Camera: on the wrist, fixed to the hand. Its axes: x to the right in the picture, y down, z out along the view.
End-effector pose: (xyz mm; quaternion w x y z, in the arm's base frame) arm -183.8 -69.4 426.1 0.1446 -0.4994 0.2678 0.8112
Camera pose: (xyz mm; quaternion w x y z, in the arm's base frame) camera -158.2 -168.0 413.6 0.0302 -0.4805 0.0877 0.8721
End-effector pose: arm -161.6 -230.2 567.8 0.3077 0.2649 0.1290 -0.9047
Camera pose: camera -91.3 -249.2 495.5 0.3779 0.1565 0.3048 -0.8601
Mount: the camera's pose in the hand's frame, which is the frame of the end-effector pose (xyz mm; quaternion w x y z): 2.6 63.8 -80.3 0.9752 -0.2168 -0.0412 0.0167
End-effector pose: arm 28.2 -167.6 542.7 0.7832 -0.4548 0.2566 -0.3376
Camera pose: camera -8.2 -190.0 449.4 0.6814 -0.6229 0.2987 -0.2418
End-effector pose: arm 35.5 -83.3 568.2 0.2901 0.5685 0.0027 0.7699
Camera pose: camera -63.7 -109.0 563.4 0.3934 0.5232 -0.1857 0.7328
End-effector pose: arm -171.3 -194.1 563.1 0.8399 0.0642 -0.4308 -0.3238
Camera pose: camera -77.6 -159.5 539.7 0.8207 -0.1400 -0.3856 -0.3978
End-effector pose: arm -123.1 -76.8 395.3 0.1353 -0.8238 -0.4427 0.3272
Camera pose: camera -28.3 -105.8 421.7 0.0704 0.8266 0.4945 -0.2593
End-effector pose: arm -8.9 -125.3 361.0 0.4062 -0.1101 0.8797 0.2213
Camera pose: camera -87.9 -107.8 424.1 0.4048 -0.1716 0.7950 0.4179
